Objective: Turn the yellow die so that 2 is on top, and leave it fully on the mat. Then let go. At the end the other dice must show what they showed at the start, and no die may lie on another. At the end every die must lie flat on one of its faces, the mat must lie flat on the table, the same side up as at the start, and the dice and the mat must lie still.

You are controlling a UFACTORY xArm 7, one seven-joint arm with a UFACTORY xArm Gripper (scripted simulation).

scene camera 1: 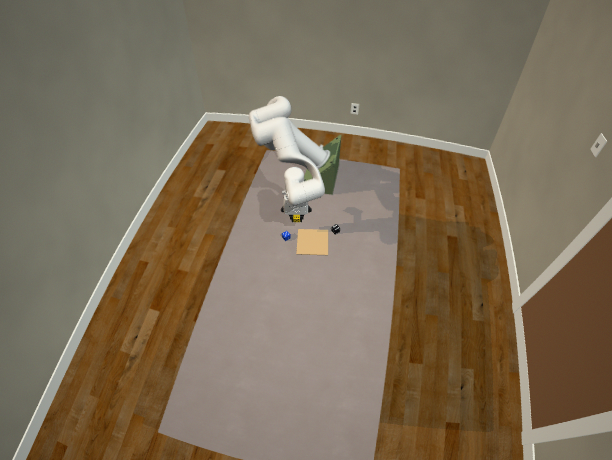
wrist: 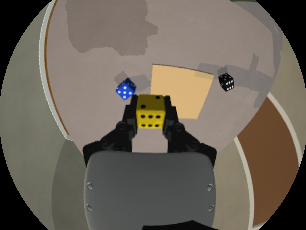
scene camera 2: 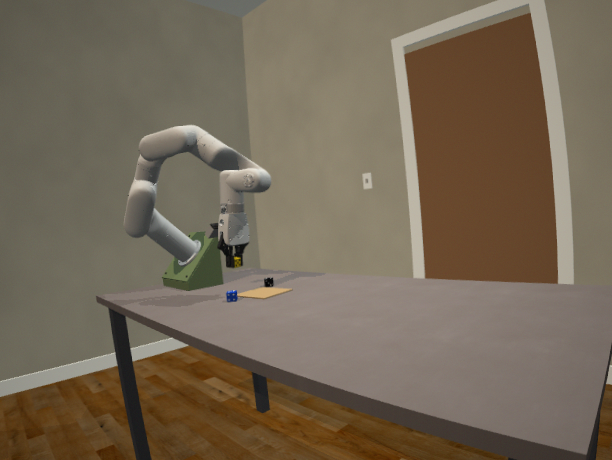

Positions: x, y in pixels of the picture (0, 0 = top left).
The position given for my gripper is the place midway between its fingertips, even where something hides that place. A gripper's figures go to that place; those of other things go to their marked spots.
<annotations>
My gripper (wrist: 150, 103) is 0.14 m from the lens. A yellow die (wrist: 150, 112) is 0.11 m from the lens. A tan mat (wrist: 188, 89) is 0.25 m from the lens. The marked spots on the yellow die and the tan mat are 0.16 m apart.
</annotations>
